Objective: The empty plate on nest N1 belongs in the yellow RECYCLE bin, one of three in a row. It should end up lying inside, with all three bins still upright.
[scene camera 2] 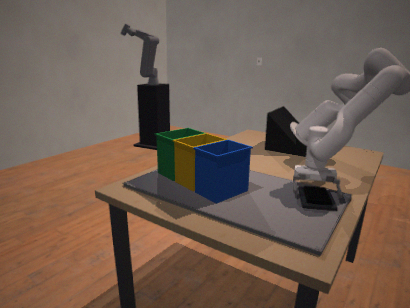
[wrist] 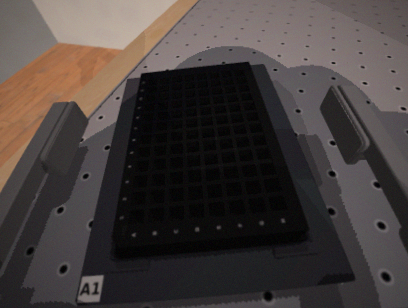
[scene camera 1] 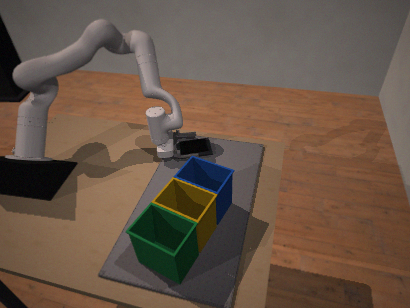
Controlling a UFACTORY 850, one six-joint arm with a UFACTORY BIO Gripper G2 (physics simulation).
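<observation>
The black plate, a grid of square wells, lies flat on a dark nest with an A1 tag; no N1 label is readable. My gripper is open and empty, low over the nest, with one finger on each side of the plate and a gap to both long sides. The yellow bin stands upright between the green bin and the blue bin, both upright. Its visible interior holds no plate; its floor is partly hidden.
The bins stand in a close row on a grey perforated board, the blue one nearest the nest. The wooden table edge runs close beside the nest. A black wedge-shaped block stands at the arm's base.
</observation>
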